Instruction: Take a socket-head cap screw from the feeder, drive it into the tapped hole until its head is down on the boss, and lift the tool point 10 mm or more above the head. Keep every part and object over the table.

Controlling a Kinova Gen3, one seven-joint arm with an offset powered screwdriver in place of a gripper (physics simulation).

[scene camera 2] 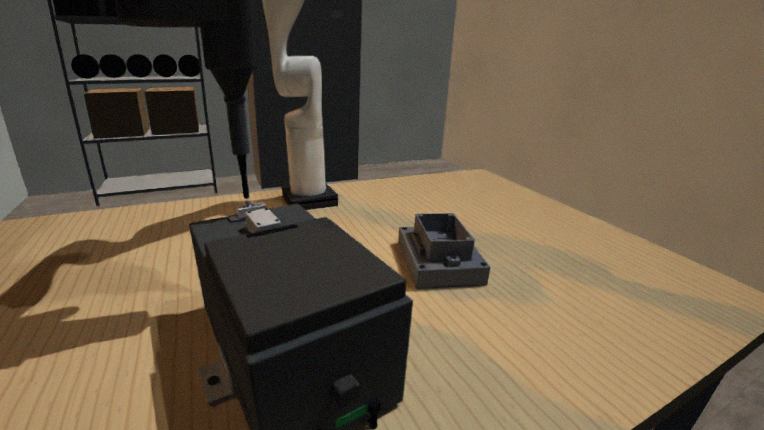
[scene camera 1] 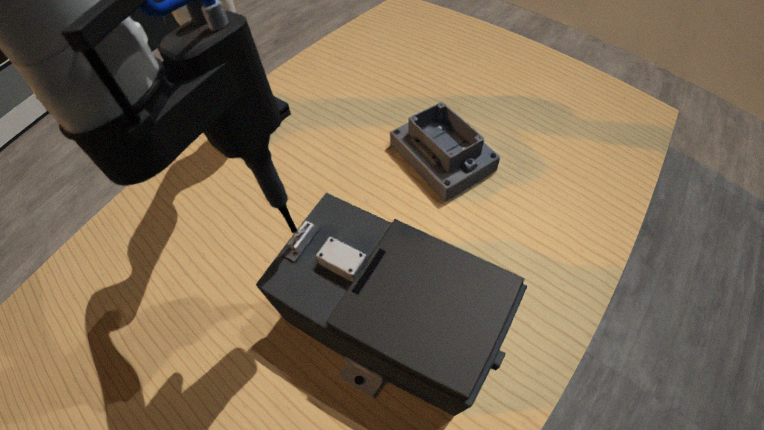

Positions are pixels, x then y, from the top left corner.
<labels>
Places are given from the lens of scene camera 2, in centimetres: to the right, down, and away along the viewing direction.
grey base block (scene camera 2: 470,273): 15, 10, 62
</labels>
